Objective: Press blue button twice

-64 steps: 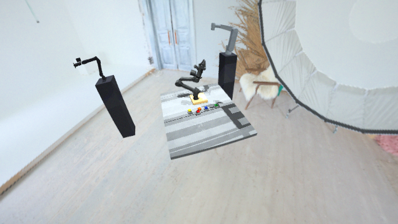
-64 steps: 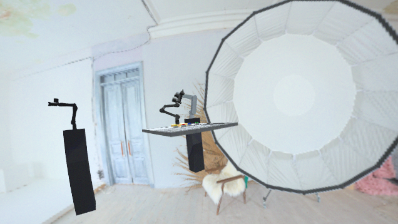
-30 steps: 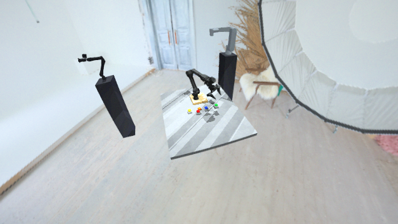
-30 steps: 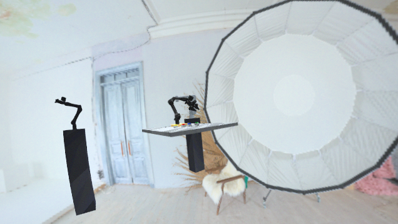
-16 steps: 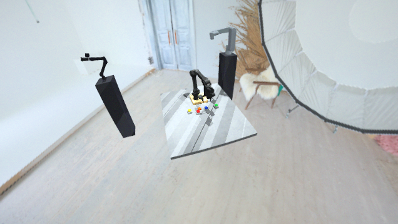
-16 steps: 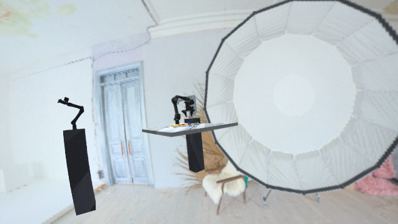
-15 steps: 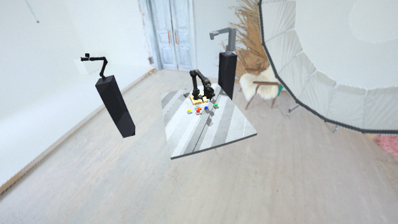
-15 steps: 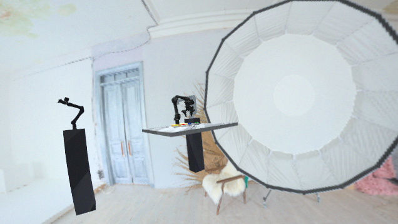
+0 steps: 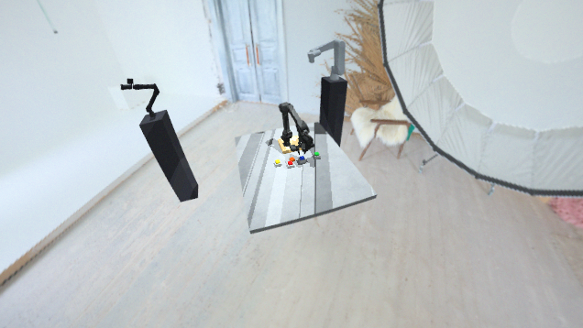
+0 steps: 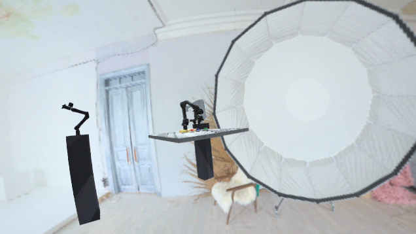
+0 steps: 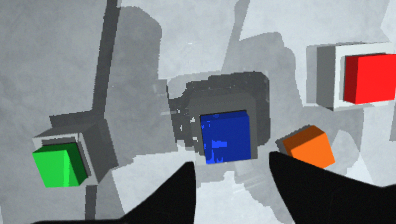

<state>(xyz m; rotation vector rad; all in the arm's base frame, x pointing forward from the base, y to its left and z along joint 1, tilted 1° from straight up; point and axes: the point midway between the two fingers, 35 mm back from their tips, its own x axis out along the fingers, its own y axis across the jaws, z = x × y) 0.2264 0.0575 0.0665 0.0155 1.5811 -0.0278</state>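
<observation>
The blue button lies 3 cm below my gripper tip. Also, from my gripper tip: red button (11 cm to the right, 3 cm below, 3 cm ahead); then green button (13 cm to the left, 3 cm below); then orange block (7 cm to the right, 6 cm below, 3 cm behind).
</observation>
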